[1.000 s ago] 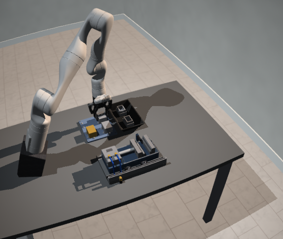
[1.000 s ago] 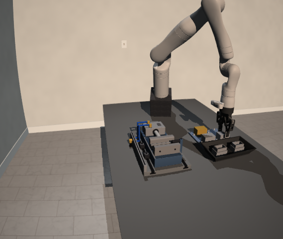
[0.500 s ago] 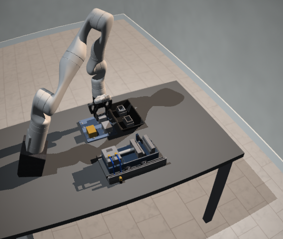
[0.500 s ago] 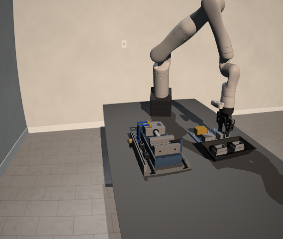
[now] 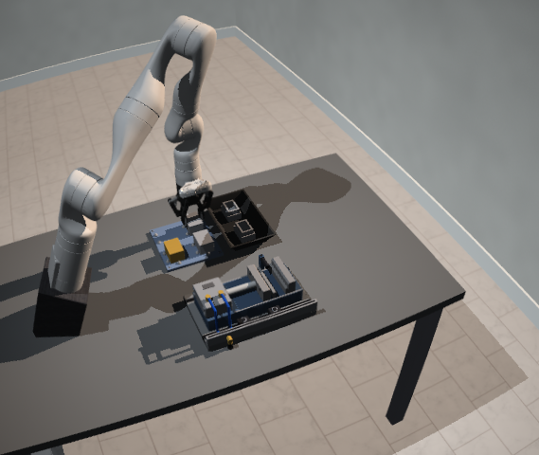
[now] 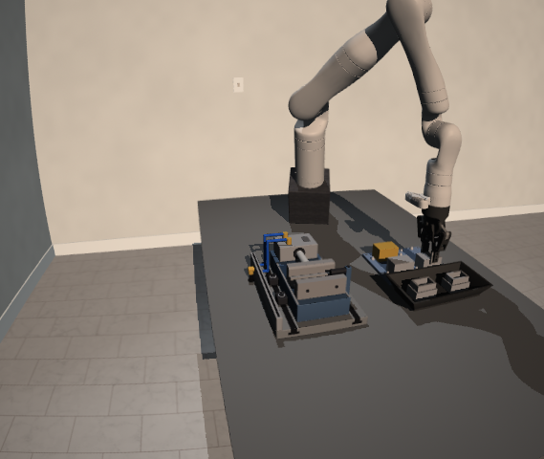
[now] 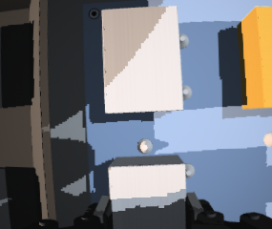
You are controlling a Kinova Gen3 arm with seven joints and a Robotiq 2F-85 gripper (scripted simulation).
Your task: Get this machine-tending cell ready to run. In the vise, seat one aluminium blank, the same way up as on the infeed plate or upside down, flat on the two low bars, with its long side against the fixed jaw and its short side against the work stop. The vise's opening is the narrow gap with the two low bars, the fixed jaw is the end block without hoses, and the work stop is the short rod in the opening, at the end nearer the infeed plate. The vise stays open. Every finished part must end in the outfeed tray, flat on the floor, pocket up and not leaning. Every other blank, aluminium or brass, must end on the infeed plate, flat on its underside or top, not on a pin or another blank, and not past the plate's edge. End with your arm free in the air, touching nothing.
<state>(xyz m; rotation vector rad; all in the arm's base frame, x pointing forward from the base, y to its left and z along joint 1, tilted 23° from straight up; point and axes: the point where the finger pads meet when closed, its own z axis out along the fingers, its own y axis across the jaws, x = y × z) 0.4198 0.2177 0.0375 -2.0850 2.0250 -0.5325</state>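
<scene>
Now: hand 9 cm past the brass blank, 9 cm to the left of it and 2 cm above it.
</scene>
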